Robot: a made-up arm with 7 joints. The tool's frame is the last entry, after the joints.
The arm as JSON. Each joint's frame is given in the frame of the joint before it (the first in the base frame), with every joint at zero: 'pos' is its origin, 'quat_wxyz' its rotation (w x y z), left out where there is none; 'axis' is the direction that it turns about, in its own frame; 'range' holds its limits. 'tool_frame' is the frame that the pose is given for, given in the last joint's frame.
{
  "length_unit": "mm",
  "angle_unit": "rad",
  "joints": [
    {
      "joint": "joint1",
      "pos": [
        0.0,
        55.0,
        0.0
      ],
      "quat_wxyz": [
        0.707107,
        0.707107,
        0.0,
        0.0
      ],
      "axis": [
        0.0,
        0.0,
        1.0
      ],
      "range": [
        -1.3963,
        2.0
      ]
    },
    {
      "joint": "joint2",
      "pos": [
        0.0,
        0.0,
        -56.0
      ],
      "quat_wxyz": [
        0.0,
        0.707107,
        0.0,
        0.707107
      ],
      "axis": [
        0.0,
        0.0,
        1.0
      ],
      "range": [
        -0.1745,
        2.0
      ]
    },
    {
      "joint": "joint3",
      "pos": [
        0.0,
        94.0,
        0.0
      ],
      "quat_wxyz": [
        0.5,
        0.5,
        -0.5,
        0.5
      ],
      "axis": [
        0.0,
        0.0,
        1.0
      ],
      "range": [
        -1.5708,
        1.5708
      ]
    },
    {
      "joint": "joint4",
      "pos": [
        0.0,
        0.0,
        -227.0
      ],
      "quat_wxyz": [
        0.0,
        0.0,
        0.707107,
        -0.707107
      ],
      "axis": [
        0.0,
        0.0,
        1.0
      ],
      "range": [
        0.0,
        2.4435
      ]
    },
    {
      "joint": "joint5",
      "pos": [
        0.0,
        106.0,
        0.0
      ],
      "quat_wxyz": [
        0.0,
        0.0,
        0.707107,
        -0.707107
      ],
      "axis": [
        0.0,
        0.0,
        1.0
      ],
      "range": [
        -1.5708,
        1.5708
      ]
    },
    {
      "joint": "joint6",
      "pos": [
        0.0,
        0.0,
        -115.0
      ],
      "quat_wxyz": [
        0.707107,
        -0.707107,
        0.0,
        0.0
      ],
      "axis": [
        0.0,
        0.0,
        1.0
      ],
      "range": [
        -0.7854,
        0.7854
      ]
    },
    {
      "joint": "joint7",
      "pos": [
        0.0,
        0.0,
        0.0
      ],
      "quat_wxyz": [
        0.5,
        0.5,
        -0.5,
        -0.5
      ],
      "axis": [
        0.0,
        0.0,
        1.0
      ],
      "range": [
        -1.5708,
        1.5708
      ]
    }
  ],
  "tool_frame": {
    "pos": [
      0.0,
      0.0,
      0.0
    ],
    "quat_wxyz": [
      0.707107,
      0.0,
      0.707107,
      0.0
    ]
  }
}
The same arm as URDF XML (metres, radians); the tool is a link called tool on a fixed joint. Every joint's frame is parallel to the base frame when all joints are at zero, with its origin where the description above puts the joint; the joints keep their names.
<robot name="arm">
<joint name="tool_fixed" type="fixed"><parent link="link7"/><child link="tool"/><origin xyz="0.0000 0.0000 0.0000" rpy="0.0000 0.0000 0.0000"/></joint>
<joint name="joint7" type="revolute"><parent link="link6"/><child link="link7"/><origin xyz="0.0000 0.0000 0.0000" rpy="0.0000 0.0000 0.0000"/><axis xyz="-1 0 0"/><limit lower="-1.5708" upper="1.5708"/></joint>
<joint name="joint6" type="revolute"><parent link="link5"/><child link="link6"/><origin xyz="0.0000 0.0000 -0.1150" rpy="0.0000 0.0000 0.0000"/><axis xyz="0 1 0"/><limit lower="-0.7854" upper="0.7854"/></joint>
<joint name="joint5" type="revolute"><parent link="link4"/><child link="link5"/><origin xyz="0.0000 0.0000 -0.1060" rpy="0.0000 0.0000 0.0000"/><axis xyz="0 0 1"/><limit lower="-1.5708" upper="1.5708"/></joint>
<joint name="joint4" type="revolute"><parent link="link3"/><child link="link4"/><origin xyz="0.0000 0.0000 -0.2270" rpy="0.0000 0.0000 0.0000"/><axis xyz="0 -1 0"/><limit lower="0.0000" upper="2.4435"/></joint>
<joint name="joint3" type="revolute"><parent link="link2"/><child link="link3"/><origin xyz="0.0000 0.0000 -0.0940" rpy="0.0000 0.0000 0.0000"/><axis xyz="0 0 1"/><limit lower="-1.5708" upper="1.5708"/></joint>
<joint name="joint2" type="revolute"><parent link="link1"/><child link="link2"/><origin xyz="0.0000 0.0560 0.0000" rpy="0.0000 0.0000 0.0000"/><axis xyz="1 0 0"/><limit lower="-0.1745" upper="2.0000"/></joint>
<joint name="joint1" type="revolute"><parent link="base"/><child link="link1"/><origin xyz="0.0000 0.0550 0.0000" rpy="0.0000 0.0000 0.0000"/><axis xyz="0 -1 0"/><limit lower="-1.3963" upper="2.0000"/></joint>
<link name="base"/>
<link name="link1"/>
<link name="link2"/>
<link name="link3"/>
<link name="link4"/>
<link name="link5"/>
<link name="link6"/>
<link name="link7"/>
<link name="tool"/>
</robot>

